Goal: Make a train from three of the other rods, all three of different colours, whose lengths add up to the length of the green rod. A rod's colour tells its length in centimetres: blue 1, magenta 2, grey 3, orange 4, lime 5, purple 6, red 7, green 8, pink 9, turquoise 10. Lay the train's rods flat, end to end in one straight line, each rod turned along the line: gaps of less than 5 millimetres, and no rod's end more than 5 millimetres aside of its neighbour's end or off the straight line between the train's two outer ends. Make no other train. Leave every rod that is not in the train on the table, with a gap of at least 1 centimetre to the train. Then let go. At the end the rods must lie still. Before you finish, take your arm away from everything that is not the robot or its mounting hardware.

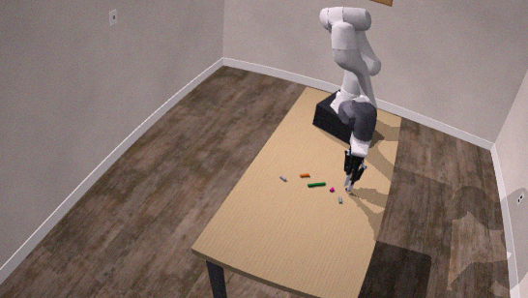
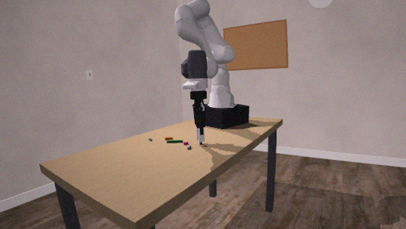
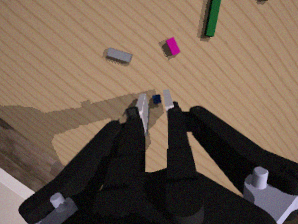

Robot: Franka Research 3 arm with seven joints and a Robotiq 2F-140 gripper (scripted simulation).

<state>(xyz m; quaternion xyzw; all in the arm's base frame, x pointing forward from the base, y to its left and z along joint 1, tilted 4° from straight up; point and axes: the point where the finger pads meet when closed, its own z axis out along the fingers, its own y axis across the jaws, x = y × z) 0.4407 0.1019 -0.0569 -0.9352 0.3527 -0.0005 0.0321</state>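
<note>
The blue rod lies 5 cm below my hand. Round my hand: magenta rod (3 cm ahead, 7 cm to the right, 5 cm below); then green rod (2 cm ahead, 14 cm to the right, 5 cm below); then orange rod (2 cm behind, 20 cm to the right, 5 cm below).
</note>
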